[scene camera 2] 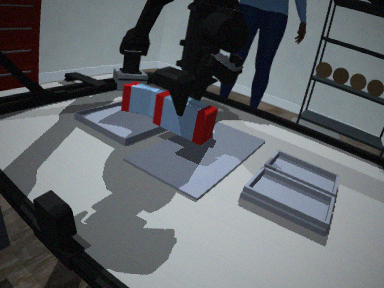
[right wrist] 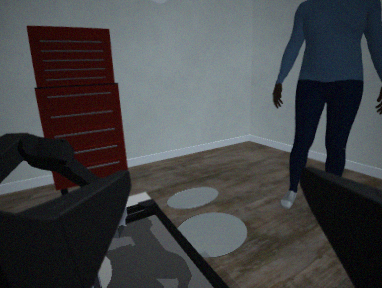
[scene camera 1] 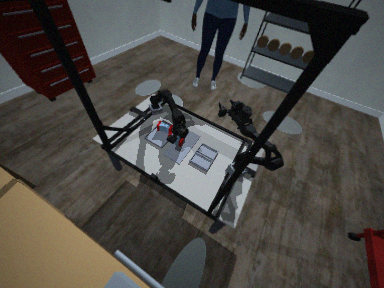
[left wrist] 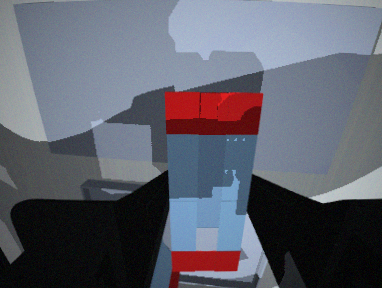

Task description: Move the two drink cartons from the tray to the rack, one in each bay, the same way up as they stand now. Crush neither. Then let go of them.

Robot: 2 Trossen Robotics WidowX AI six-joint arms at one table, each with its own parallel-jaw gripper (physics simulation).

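Frame: origin at the left arm's base, x ahead, y left, z up, level; millimetres.
Where they show: left gripper, fingertip midpoint: [scene camera 2: 186,112] [scene camera 1: 176,138] [left wrist: 205,176]; right gripper, fingertip midpoint: [right wrist: 214,177] [scene camera 1: 224,101]; left arm's base, origin of the base link: [scene camera 2: 130,71] [scene camera 1: 155,106].
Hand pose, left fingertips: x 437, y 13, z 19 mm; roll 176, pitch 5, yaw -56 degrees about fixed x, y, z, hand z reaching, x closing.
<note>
Things, the pixels of their top centre, and the offset from my left fingertips.
- light-blue carton with red ends, middle of its top: [left wrist: 203,209] [scene camera 2: 187,98] [scene camera 1: 175,136] dz +29, dx -4, dy -1 mm
- blue-and-red carton, middle of its top: [scene camera 2: 150,88] [scene camera 1: 165,125] dz -1, dx -167, dy -26 mm
- grey tray, middle of its top: [left wrist: 177,246] [scene camera 2: 137,112] [scene camera 1: 162,132] dz -58, dx -145, dy -59 mm
- grey rack, middle of its top: [scene camera 2: 299,180] [scene camera 1: 204,155] dz -54, dx +201, dy +159 mm
My left gripper [scene camera 1: 178,136] [scene camera 2: 181,109] [left wrist: 205,176] is shut on a light-blue carton with red ends [scene camera 2: 182,121] [left wrist: 212,160]. It holds the carton lengthwise above the flat grey panel [scene camera 1: 175,155] [scene camera 2: 150,162] [left wrist: 100,60]. The other blue-and-red carton [scene camera 1: 164,126] [scene camera 2: 144,97] is at the grey tray [scene camera 2: 100,127]; the held carton partly hides it in scene camera 2. The grey rack [scene camera 1: 197,167] [scene camera 2: 285,213] has two bays, both empty, to the right of the panel. My right gripper [scene camera 1: 220,108] [right wrist: 214,177] is open and empty, raised beyond the table's back edge.
A black frame [scene camera 1: 90,95] with slanting posts surrounds the white table. The frame rail runs along the table's back edge. A person [scene camera 1: 215,40] [scene camera 2: 265,45] [right wrist: 330,90] stands behind the table. A red drawer cabinet [scene camera 1: 45,45] [right wrist: 82,110] stands by the wall.
</note>
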